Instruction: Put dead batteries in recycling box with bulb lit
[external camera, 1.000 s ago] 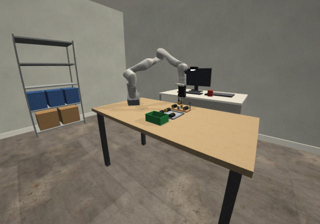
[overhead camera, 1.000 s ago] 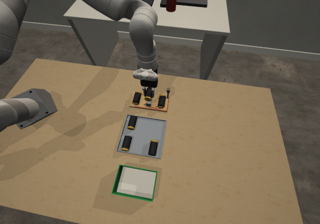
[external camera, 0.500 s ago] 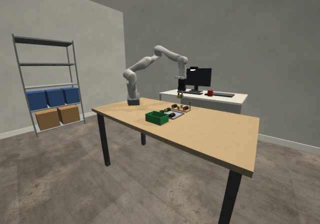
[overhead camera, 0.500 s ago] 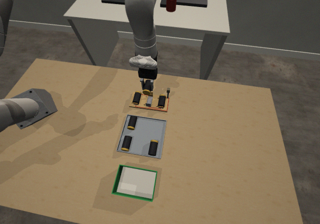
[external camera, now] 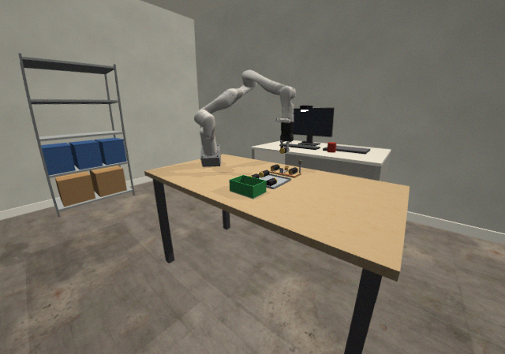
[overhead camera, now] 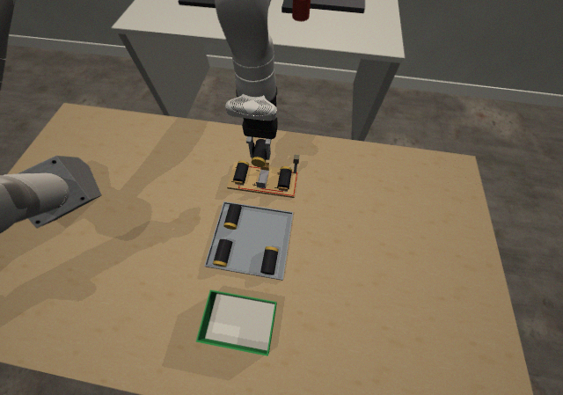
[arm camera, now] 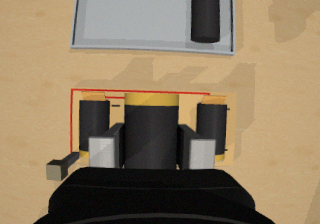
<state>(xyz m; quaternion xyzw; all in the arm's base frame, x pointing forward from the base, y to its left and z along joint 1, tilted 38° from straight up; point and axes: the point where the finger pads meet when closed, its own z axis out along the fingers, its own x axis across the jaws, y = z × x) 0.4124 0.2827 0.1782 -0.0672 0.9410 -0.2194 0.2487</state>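
Right now the grey tray is 180 mm to the right of my hand and 150 mm below it. Also, from my hand: green recycling box (370 mm to the right, 140 mm below, 20 mm ahead).
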